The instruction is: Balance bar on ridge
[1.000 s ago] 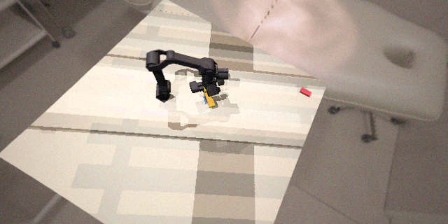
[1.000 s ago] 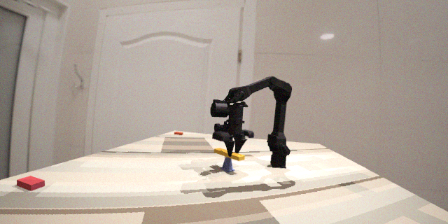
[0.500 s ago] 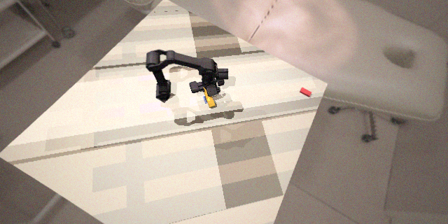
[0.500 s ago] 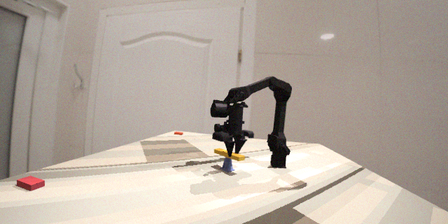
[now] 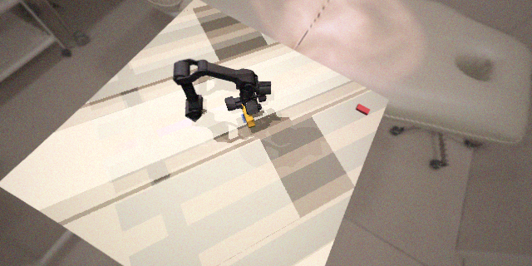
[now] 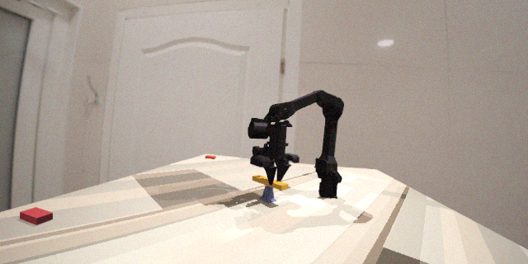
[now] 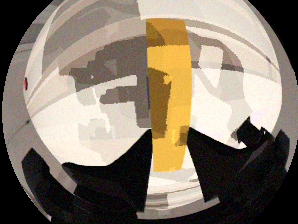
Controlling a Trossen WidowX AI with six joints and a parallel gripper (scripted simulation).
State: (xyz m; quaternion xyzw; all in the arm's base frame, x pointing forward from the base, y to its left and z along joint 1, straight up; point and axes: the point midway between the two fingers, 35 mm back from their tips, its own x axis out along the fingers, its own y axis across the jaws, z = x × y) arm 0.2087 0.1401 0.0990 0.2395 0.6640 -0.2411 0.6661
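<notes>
Right now my gripper tip is 2 cm short of the bar and 2 cm to the left of it. The rest, counted from my gripper tip: orange-red block: 53 cm ahead, 64 cm to the right, 6 cm below.
</notes>
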